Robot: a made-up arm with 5 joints.
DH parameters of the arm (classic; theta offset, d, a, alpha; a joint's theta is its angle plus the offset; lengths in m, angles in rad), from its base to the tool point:
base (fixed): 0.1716 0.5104 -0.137 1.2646
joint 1: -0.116 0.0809 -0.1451 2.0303
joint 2: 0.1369 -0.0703 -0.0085 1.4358
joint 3: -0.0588 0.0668 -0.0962 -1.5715
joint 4: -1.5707 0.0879 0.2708 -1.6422
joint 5: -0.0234 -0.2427 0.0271 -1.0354
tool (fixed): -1.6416 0.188 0 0
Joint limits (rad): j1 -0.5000..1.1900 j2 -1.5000..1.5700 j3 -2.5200..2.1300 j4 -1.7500..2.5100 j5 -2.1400..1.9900
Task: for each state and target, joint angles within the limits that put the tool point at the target. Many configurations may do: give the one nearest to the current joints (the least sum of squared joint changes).
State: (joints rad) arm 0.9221 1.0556 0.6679 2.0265 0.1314
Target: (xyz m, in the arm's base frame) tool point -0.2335 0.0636 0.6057
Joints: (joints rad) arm 1.1900 0.3616 0.4896 1.3444 0.4753
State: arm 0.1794 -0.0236 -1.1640 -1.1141 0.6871
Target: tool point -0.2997 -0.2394 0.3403
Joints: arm 0.1979 -0.2385 -1.2982 -1.5724 0.9366
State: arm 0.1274 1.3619 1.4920 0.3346 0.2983
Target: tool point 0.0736 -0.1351 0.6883
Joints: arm 0.2434 1.4817 1.5484 0.5667 0.5144
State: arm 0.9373 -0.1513 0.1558 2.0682 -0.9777
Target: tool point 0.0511 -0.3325 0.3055
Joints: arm 1.1900 0.6577 0.6512 2.5100 -1.4822
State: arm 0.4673 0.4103 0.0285 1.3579 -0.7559
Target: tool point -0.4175 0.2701 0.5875
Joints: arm 0.4538 -0.2781 -0.1542 0.7950 -0.5333
